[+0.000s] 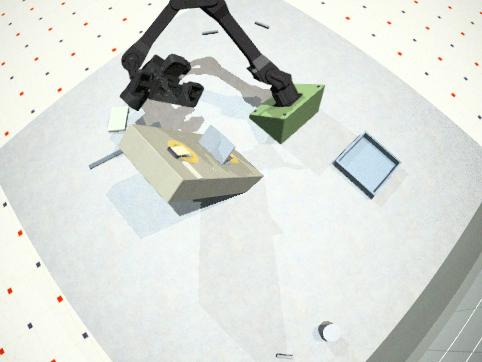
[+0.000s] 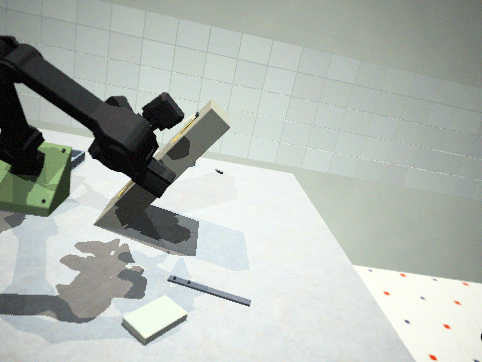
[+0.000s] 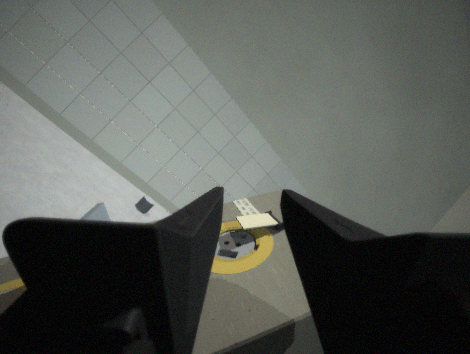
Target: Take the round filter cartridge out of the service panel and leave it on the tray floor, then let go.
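Observation:
The beige service panel (image 1: 150,162) (image 2: 207,132) (image 3: 245,302) stands tilted. A yellow ring (image 1: 189,156) (image 3: 267,250) on its face surrounds a round grey recess (image 3: 245,250) with dark spots; whether this is the filter cartridge or a socket is unclear. A pale tab (image 1: 181,150) (image 3: 257,221) stands at the ring's edge. A second yellow ring (image 1: 234,159) is partly hidden by a blue-grey flap (image 1: 217,144). My gripper (image 1: 162,99) (image 2: 162,184) (image 3: 252,196) is partly open and empty, beside the panel, its fingers apart. The light blue tray (image 1: 353,180) holds nothing visible.
A green base block (image 1: 302,117) (image 2: 57,187) carries the arm. A pale block (image 1: 118,119) (image 2: 155,319) and a grey bar (image 1: 104,159) (image 2: 215,292) lie near the panel. A white cylinder (image 1: 330,332) stands far from the arm. Two small dark bars (image 1: 210,32) (image 1: 262,25) lie behind the arm.

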